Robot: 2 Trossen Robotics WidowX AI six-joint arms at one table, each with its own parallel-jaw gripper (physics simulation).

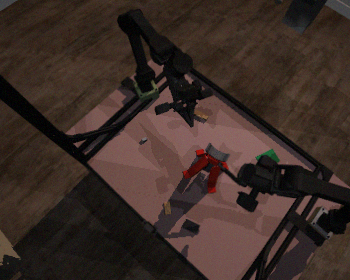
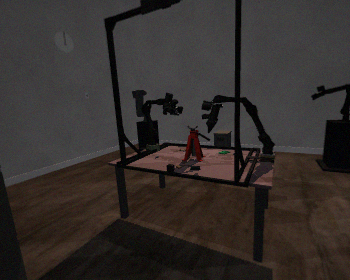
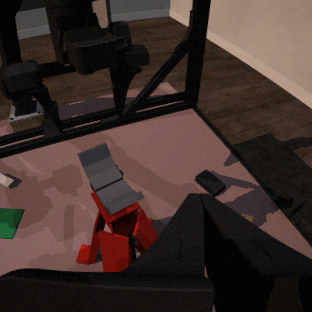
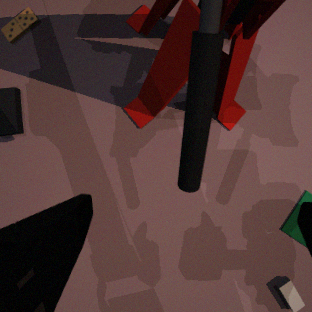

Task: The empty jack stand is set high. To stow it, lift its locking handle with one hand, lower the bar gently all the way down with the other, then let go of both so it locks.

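Note:
The red jack stand (image 1: 197, 166) (image 2: 193, 146) (image 3: 115, 251) (image 4: 170, 60) stands upright on the table. Its grey saddle (image 1: 218, 152) (image 3: 110, 181) tops the bar above the red body; how far the bar sticks out is hard to tell. The black locking handle (image 1: 230, 173) (image 2: 203, 135) (image 4: 195, 125) slants out toward the right arm. My left gripper (image 1: 191, 123) (image 2: 180, 111) (image 3: 197, 202) is shut and empty, above and apart from the stand. My right gripper (image 1: 244, 187) (image 4: 196, 208) is open, with its fingers on either side of the handle's end, holding nothing.
A green piece (image 1: 268, 155) (image 3: 9, 223) (image 4: 296, 227) lies near the right arm. A dark block (image 1: 190, 226) (image 3: 210, 183) (image 4: 10, 111) and a domino (image 1: 167, 207) (image 4: 20, 25) lie beyond the stand. A tan block (image 1: 201, 117) lies by the left gripper. Black frame bars (image 1: 260, 129) edge the table.

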